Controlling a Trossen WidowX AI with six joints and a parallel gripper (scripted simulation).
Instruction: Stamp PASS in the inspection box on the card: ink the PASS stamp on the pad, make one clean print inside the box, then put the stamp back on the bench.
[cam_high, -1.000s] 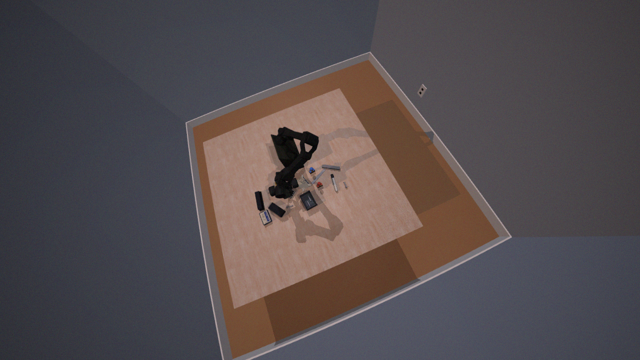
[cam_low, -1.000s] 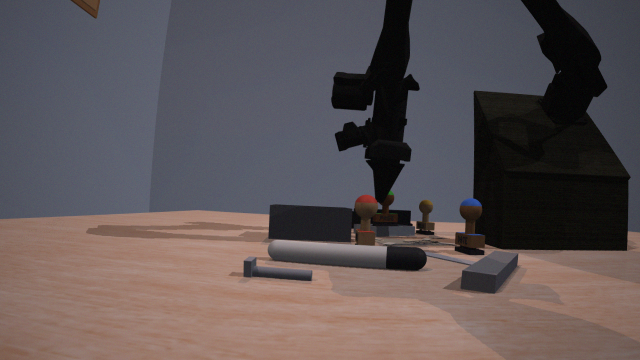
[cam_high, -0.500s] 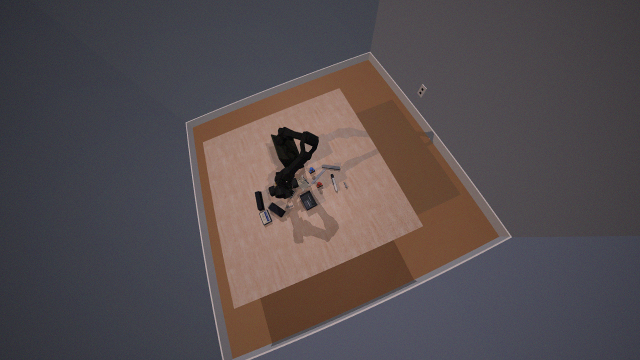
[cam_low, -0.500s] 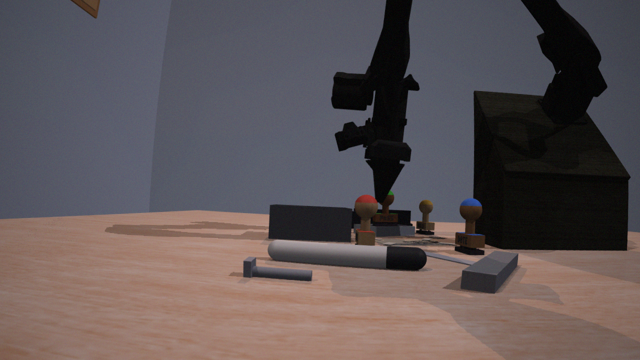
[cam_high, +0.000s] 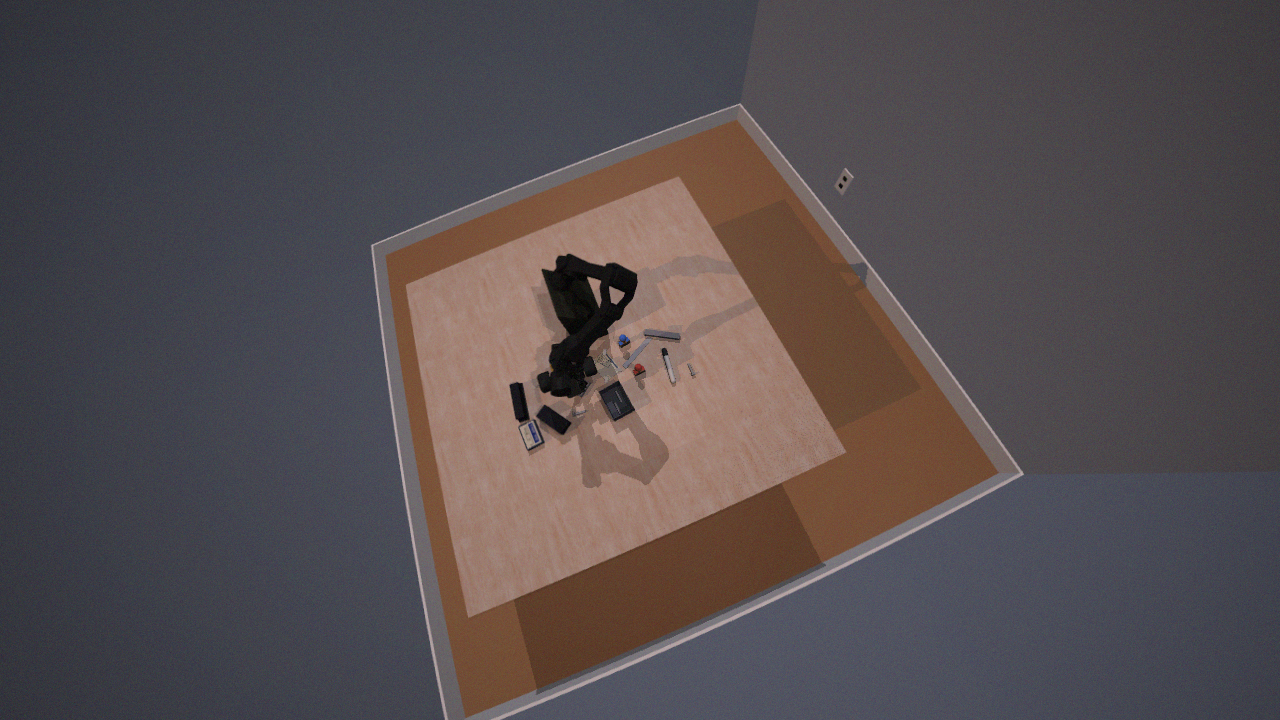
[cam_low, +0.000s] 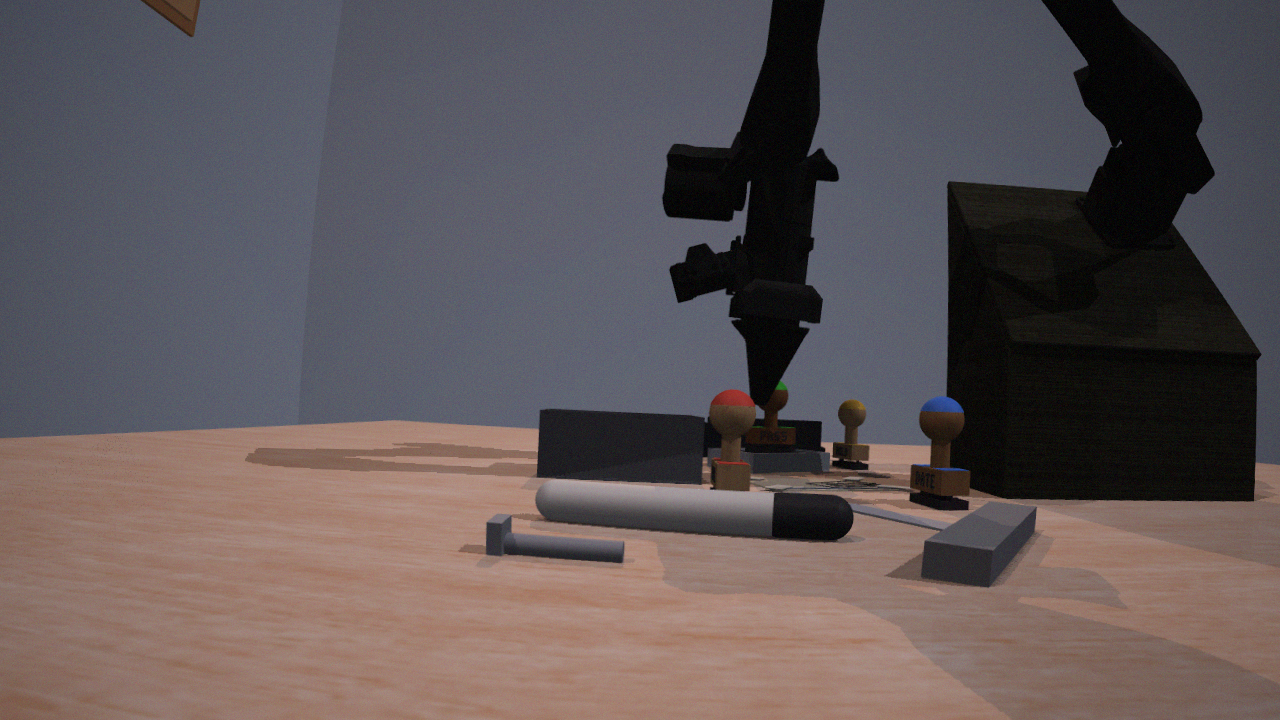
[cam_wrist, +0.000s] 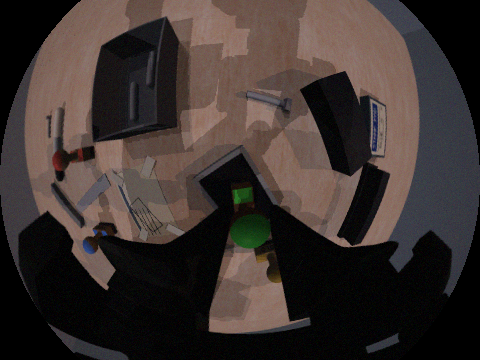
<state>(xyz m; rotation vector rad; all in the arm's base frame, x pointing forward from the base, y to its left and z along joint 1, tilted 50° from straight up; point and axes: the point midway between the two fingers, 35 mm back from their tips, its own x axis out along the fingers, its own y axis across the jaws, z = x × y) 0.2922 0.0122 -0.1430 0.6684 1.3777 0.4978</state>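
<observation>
The ink pad is 1 cm behind my gripper tip and 5 cm below it. From my gripper tip the other things lie so: yellow-topped stamp 10 cm behind, 4 cm to the right, 4 cm below; green-topped pass stamp 1 cm behind, 2 cm below; pale card 3 cm behind, 13 cm to the left, 6 cm below.
</observation>
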